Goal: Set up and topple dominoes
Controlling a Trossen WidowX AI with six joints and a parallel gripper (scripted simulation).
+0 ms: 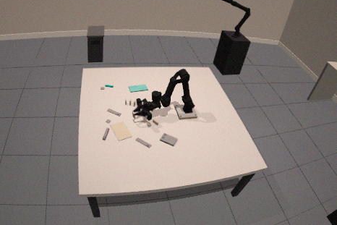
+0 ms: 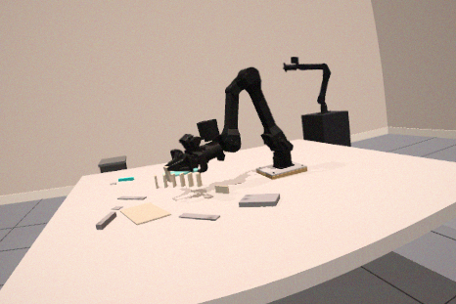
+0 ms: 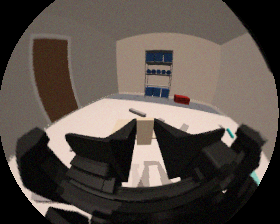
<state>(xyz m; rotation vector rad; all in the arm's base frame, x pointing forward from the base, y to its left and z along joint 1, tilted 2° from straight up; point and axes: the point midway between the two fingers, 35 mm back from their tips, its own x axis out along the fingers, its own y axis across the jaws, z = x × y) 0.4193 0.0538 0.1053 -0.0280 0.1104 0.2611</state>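
Right now the beige card is 11 cm below my gripper tip, 9 cm ahead of it and 5 cm to the left of it. Also, from my gripper tip: teal plate 40 cm to the right, 13 cm behind, 11 cm below; flat grey strip 18 cm to the left, 11 cm below, 4 cm behind; dark grey slab 22 cm behind, 19 cm to the left, 10 cm below.
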